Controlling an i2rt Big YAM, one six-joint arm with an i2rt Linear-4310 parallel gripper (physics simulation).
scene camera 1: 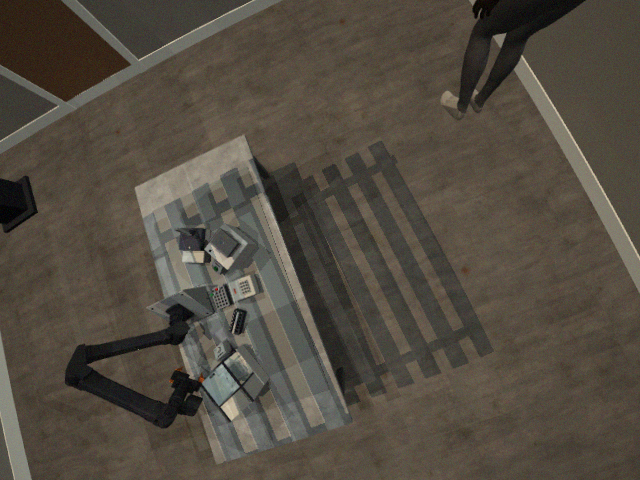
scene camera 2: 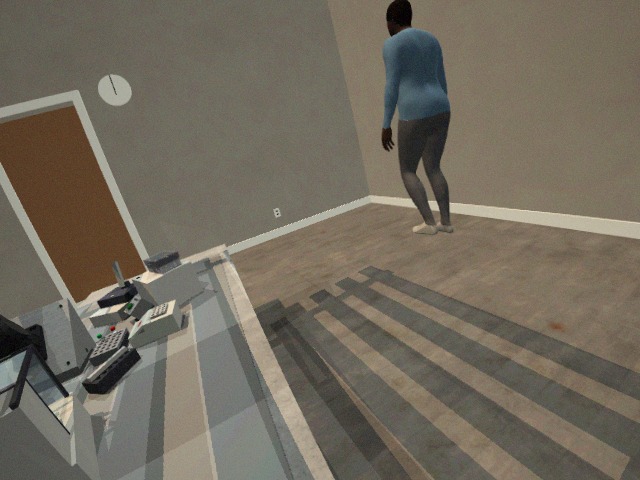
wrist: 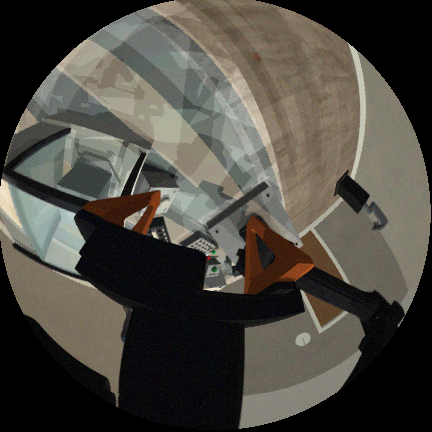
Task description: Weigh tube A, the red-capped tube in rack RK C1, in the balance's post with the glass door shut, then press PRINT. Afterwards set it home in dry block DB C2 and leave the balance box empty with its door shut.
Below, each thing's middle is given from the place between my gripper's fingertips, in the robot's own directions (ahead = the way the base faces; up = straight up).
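My gripper: 16 cm left of balance with glass box [scene camera 2: 52, 427], 14 cm short of it, 7 cm above it. Grey box [scene camera 1: 228, 245]: from my hand, 50 cm to the left, 41 cm ahead, 9 cm below.
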